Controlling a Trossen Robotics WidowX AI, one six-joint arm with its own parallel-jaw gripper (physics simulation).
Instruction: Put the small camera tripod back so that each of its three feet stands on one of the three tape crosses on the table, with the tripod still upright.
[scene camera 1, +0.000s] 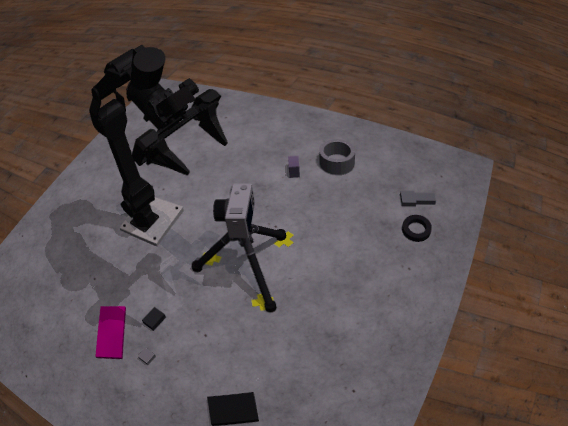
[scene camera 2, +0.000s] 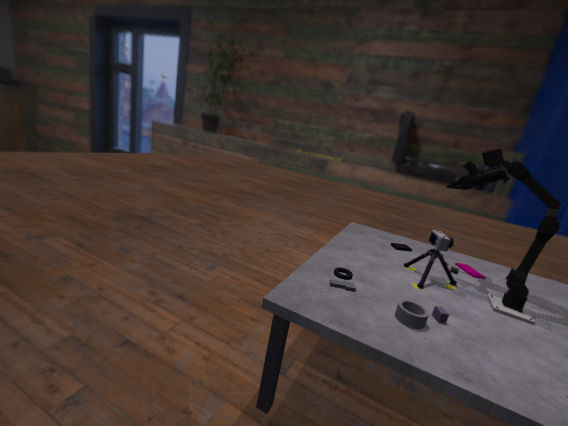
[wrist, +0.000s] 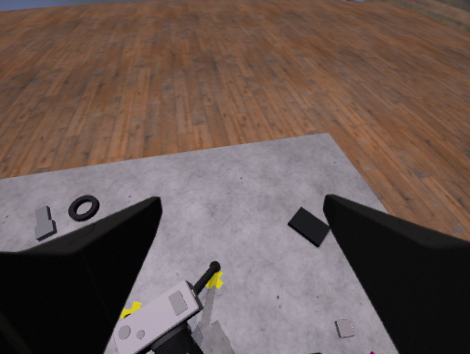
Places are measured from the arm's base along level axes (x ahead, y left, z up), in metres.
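Pixels of known places: gripper, between the fingertips: (scene camera 1: 207, 158) (scene camera 2: 448, 186) (wrist: 243, 203); arm's base, origin of its link: (scene camera 1: 144, 220) (scene camera 2: 512, 306).
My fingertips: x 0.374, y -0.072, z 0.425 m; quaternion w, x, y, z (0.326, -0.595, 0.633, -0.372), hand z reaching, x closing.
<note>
For each thing: its top centre in the pictures, then the offset to it from my fingertips. "pt": a spot on its surface instead.
- small tripod, centre of its top: (wrist: 166, 348) (scene camera 1: 221, 198) (scene camera 2: 449, 235) 0.072 m back, 0.085 m left, 0.205 m down
- near-left cross, centre of its top: (scene camera 1: 211, 257) (scene camera 2: 449, 286) 0.141 m back, 0.081 m left, 0.438 m down
- front cross, centre of its top: (scene camera 1: 262, 301) (wrist: 213, 278) (scene camera 2: 411, 268) 0.040 m ahead, 0.039 m left, 0.438 m down
- right cross, a spot on its surface: (scene camera 1: 283, 239) (scene camera 2: 417, 285) pt 0.021 m back, 0.217 m left, 0.435 m down
- grey ring-shaped bowl, centre of its top: (scene camera 1: 337, 150) (scene camera 2: 413, 308) 0.046 m back, 0.532 m left, 0.391 m down
- purple block, centre of its top: (scene camera 1: 293, 161) (scene camera 2: 442, 310) 0.131 m back, 0.438 m left, 0.399 m down
- black ring, centre of its top: (scene camera 1: 417, 226) (wrist: 82, 206) (scene camera 2: 343, 271) 0.258 m ahead, 0.417 m left, 0.423 m down
- grey stepped bar, centre of its top: (scene camera 1: 418, 196) (wrist: 42, 220) (scene camera 2: 342, 283) 0.219 m ahead, 0.517 m left, 0.424 m down
- magenta box, centre of its top: (scene camera 1: 110, 331) (scene camera 2: 470, 269) 0.214 m back, 0.251 m right, 0.431 m down
- small black block, centre of its top: (scene camera 1: 153, 317) 0.143 m back, 0.151 m right, 0.424 m down
- black slab, centre of its top: (scene camera 1: 232, 408) (wrist: 309, 225) (scene camera 2: 401, 245) 0.150 m ahead, 0.238 m right, 0.424 m down
The small tripod (scene camera 1: 258, 272) (scene camera 2: 428, 270) stands upright on black legs with a light grey camera (scene camera 1: 240, 210) (scene camera 2: 441, 241) (wrist: 157, 316) on top. Its feet are beside or at the edges of three yellow tape crosses. One foot is off the near-left cross (scene camera 1: 213, 259) (scene camera 2: 450, 287), one at the edge of the front cross (scene camera 1: 258, 302) (scene camera 2: 410, 269) (wrist: 215, 281), one at the edge of the right cross (scene camera 1: 285, 240) (scene camera 2: 416, 285) (wrist: 131, 310). My gripper (scene camera 1: 207, 159) (scene camera 2: 448, 187) (wrist: 243, 203) is wide open and empty, high above the table on the arm's side of the tripod, not touching it.
A grey ring-shaped bowl (scene camera 1: 337, 163) (scene camera 2: 411, 318) and a purple block (scene camera 1: 294, 167) (scene camera 2: 440, 314) stand behind the tripod. A black ring (scene camera 1: 404, 228) and a grey stepped bar (scene camera 1: 408, 199) lie right. A magenta box (scene camera 1: 111, 332), a small black block (scene camera 1: 154, 318) and a black slab (scene camera 1: 233, 408) (wrist: 309, 227) lie in front.
</note>
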